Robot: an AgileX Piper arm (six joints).
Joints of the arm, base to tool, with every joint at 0 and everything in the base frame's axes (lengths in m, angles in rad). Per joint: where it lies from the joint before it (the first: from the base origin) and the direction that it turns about. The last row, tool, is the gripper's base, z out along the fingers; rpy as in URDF.
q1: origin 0.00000 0.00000 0.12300 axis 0 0 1
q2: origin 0.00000 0.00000 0.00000 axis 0 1 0
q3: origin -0.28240 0.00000 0.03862 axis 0 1 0
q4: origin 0.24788 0.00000 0.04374 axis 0.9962 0 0.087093
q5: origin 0.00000 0.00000 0.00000 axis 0 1 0
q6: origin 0.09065 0.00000 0.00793 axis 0.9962 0 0.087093
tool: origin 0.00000 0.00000 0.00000 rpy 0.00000 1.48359 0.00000
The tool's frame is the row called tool.
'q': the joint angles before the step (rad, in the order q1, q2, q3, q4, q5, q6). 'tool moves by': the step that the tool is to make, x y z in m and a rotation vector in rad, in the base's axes. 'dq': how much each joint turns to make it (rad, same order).
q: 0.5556, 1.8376, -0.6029, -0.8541, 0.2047, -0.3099
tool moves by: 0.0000, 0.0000, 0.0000, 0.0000, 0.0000, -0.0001
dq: 0.0000, 0.0000, 0.0000, 0.0000, 0.0000, 0.0001
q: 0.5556, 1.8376, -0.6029, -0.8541, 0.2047, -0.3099
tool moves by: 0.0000, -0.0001, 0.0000, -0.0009, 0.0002, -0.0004
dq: -0.0001, 0.0000, 0.0000, 0.0002, 0.0010, -0.0002
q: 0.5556, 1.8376, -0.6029, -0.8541, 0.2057, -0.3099
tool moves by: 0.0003, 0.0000, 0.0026, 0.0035, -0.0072, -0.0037
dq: 0.0000, -0.0100, -0.0003, 0.0042, 0.0033, -0.0011
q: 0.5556, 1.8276, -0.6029, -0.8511, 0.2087, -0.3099
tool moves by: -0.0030, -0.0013, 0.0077, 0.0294, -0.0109, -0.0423
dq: -0.0002, -0.0388, 0.0133, 0.0463, 0.0011, 0.0001
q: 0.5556, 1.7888, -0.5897, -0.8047, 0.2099, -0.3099
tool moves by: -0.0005, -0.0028, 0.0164, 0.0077, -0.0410, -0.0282
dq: -0.0001, -0.0682, 0.0034, 0.0176, 0.0372, 0.0001
